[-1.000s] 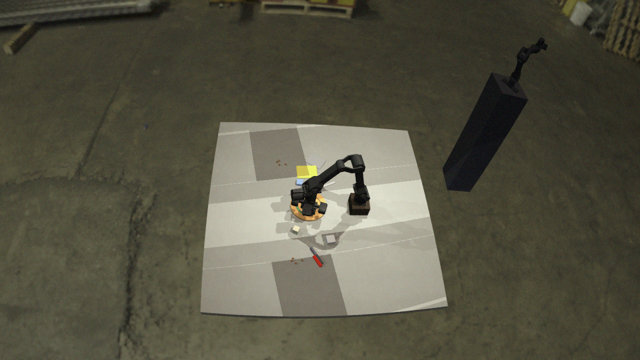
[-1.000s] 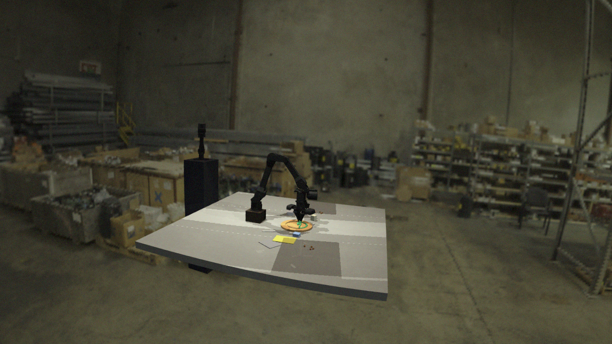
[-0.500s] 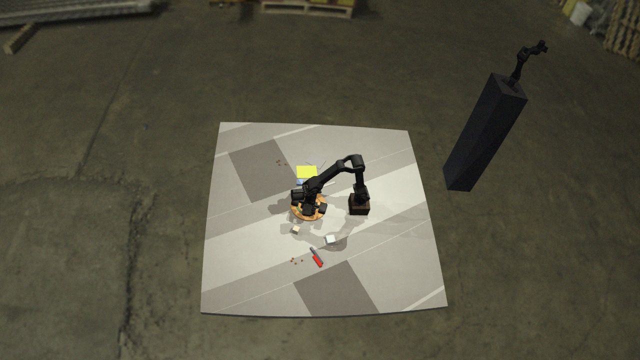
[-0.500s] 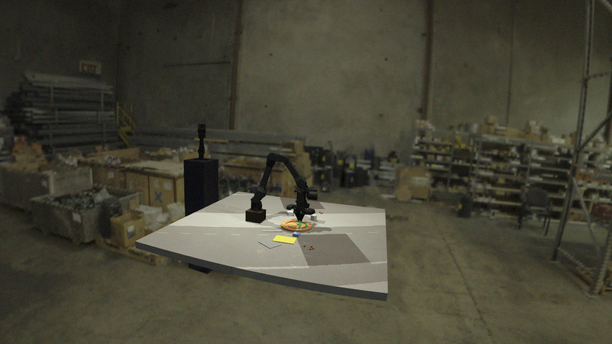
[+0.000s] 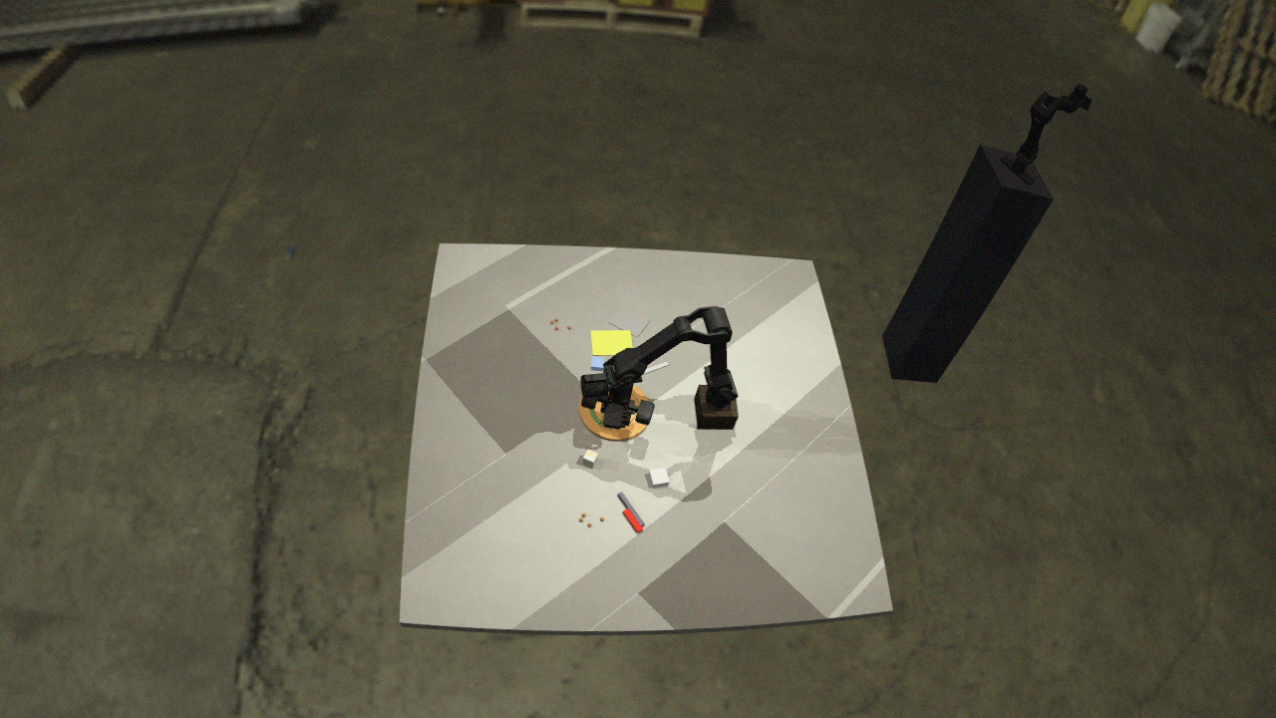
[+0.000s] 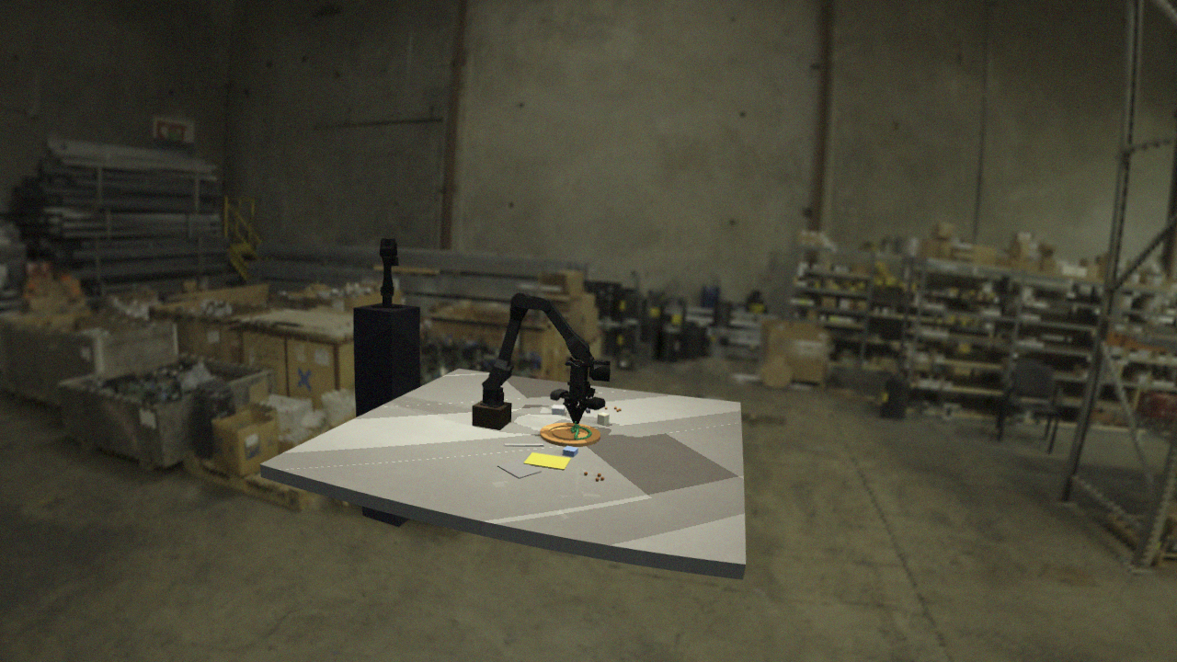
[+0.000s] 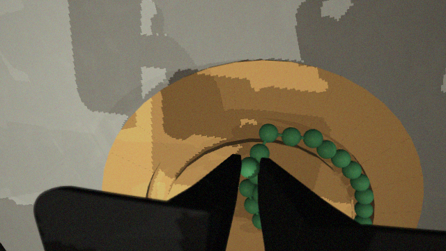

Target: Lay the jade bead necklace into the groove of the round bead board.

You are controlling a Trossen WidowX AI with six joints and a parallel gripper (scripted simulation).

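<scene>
My gripper tip is 20 cm to the left of the blue block, 5 cm short of it and 2 cm above it. The rest, counted from my gripper tip: red-handled tool: 27 cm to the left, 5 cm behind, 2 cm below; white strip: 21 cm to the right, 10 cm behind, 3 cm below; cream cube: 12 cm to the left, 6 cm ahead, 1 cm below.
</scene>
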